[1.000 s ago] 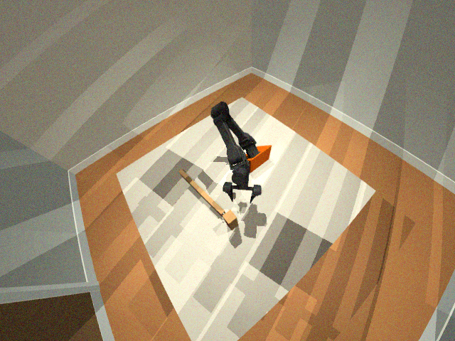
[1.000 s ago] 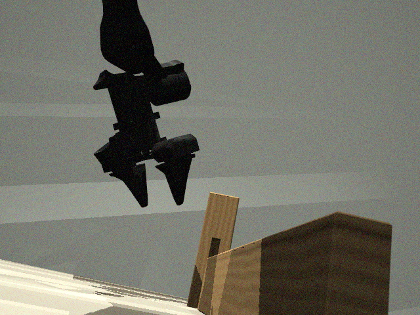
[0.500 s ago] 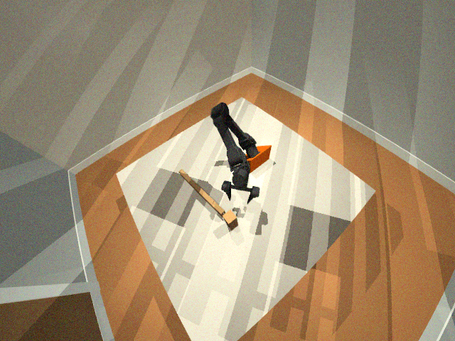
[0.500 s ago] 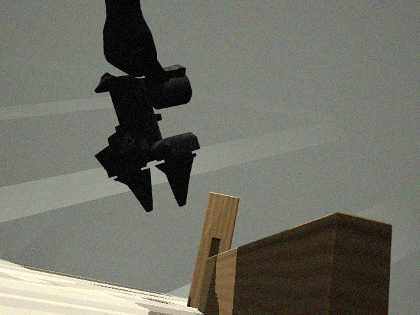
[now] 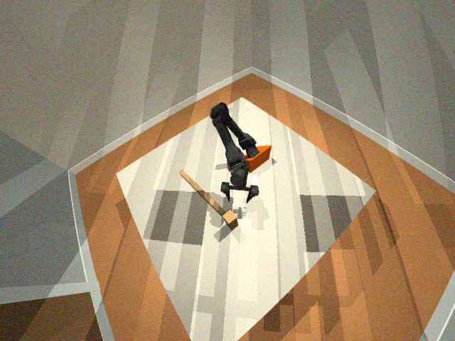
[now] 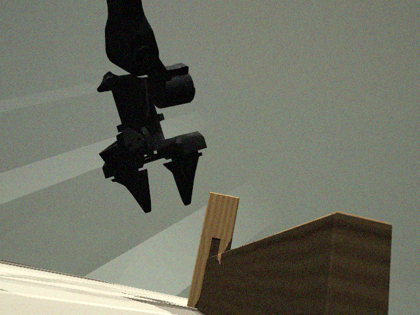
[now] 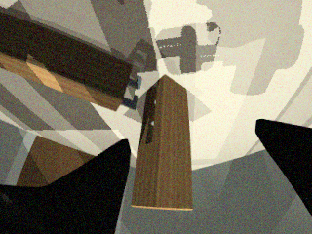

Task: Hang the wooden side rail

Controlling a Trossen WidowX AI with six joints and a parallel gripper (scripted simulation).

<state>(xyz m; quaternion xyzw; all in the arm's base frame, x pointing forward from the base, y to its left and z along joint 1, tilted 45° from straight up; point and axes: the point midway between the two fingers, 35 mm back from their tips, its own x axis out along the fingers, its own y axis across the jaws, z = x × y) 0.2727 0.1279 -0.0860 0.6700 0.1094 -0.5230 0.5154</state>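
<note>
Right now the headboard post is 9 cm ahead of my gripper tip, 5 cm below it and 4 cm to the left of it.
</note>
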